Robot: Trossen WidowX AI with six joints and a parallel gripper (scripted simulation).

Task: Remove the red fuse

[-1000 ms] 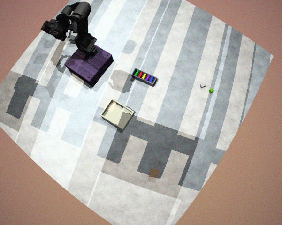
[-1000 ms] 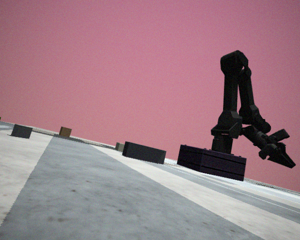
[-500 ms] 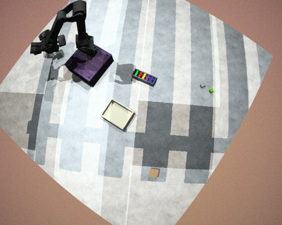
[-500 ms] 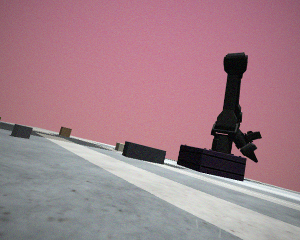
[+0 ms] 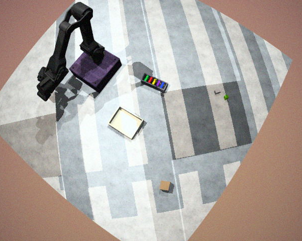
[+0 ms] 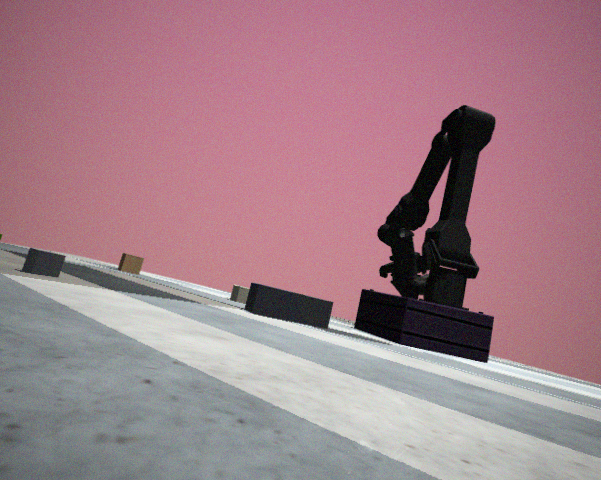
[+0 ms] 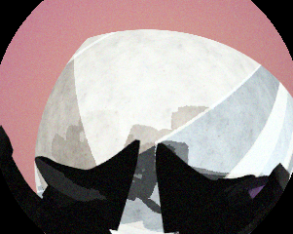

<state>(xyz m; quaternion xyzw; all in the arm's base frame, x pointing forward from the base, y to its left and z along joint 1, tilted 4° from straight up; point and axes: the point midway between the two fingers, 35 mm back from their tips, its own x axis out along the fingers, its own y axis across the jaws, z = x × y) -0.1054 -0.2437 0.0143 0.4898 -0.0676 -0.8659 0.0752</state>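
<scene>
The red fuse is 400 mm ahead of my gripper tip, 280 mm to the left of it and 60 mm below it. Round my gripper tip: brown cube (710 mm ahead, 100 mm to the right, 70 mm below); then small dark piece (700 mm ahead, 400 mm to the left, 70 mm below); then cream tray (410 mm ahead, 80 mm below, 60 mm to the left).
</scene>
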